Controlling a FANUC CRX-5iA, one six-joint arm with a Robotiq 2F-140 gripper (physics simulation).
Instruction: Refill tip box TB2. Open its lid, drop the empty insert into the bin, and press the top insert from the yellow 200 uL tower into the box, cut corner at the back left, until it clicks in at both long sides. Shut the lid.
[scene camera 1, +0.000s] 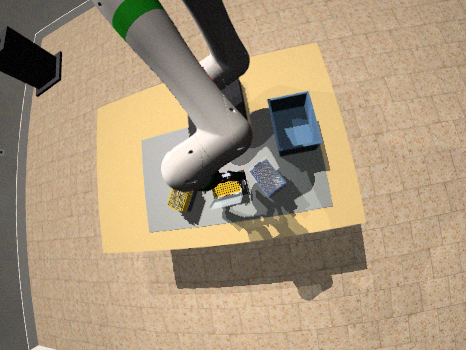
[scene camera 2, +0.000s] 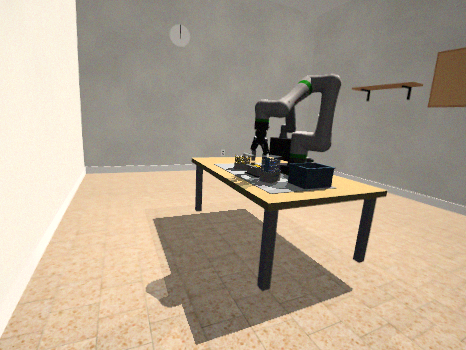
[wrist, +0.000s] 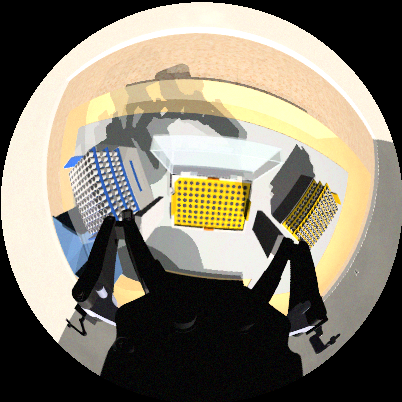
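Tip box TB2 (wrist: 189, 175) stands with its clear lid (scene camera 1: 226, 202) (wrist: 215, 152) open, tilted away on the upper side in the wrist view. A yellow insert (scene camera 1: 226, 189) (wrist: 211, 204) with dark, empty-looking holes lies in the box. Orange tabs show at its two long sides. My gripper (scene camera 2: 260, 156) (wrist: 209, 213) is open and empty, low over the box, one finger off each short end. The yellow 200 uL tower (scene camera 1: 180, 200) (scene camera 2: 242, 159) (wrist: 312, 212) stands beyond the right finger in the wrist view. The blue bin (scene camera 1: 311, 117) (scene camera 2: 311, 176) (wrist: 75, 245) stands apart on the left there.
A blue tower (scene camera 1: 268, 177) (scene camera 2: 270, 164) (wrist: 105, 190) stands turned at an angle beyond the left finger in the wrist view, between box and bin. A grey mat (scene camera 1: 160, 165) lies under box and towers on the yellow table (scene camera 1: 120, 150). The arm hides part of the scene in scene camera 1.
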